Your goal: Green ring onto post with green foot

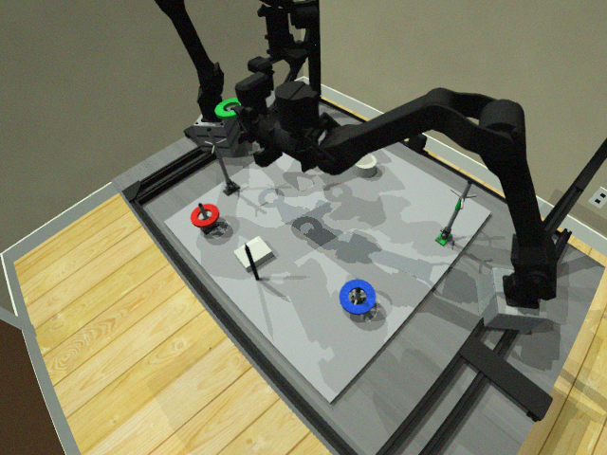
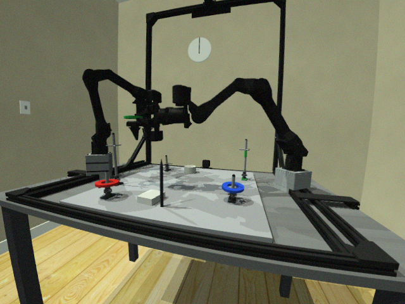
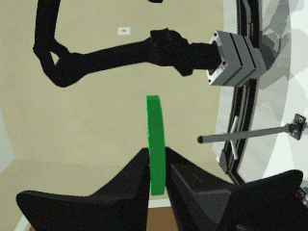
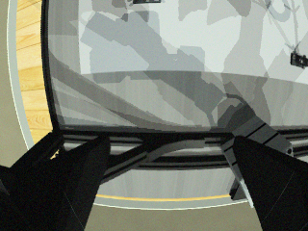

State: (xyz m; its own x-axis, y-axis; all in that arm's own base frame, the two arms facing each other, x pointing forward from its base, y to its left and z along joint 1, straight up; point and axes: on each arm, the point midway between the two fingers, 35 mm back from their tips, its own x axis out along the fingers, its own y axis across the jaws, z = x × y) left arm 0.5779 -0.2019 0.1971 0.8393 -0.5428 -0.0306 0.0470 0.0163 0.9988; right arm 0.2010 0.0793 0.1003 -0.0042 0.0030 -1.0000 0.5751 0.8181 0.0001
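Now: the green ring 270 mm ahead of my right hand, 110 mm to the left of it and 70 mm above it. Round my right hand: thin black rod (440 mm ahead, 300 mm to the left, 110 mm below); short post (150 mm to the left, 150 mm below, 10 mm behind); white block (400 mm ahead, 250 mm to the left, 200 mm below).
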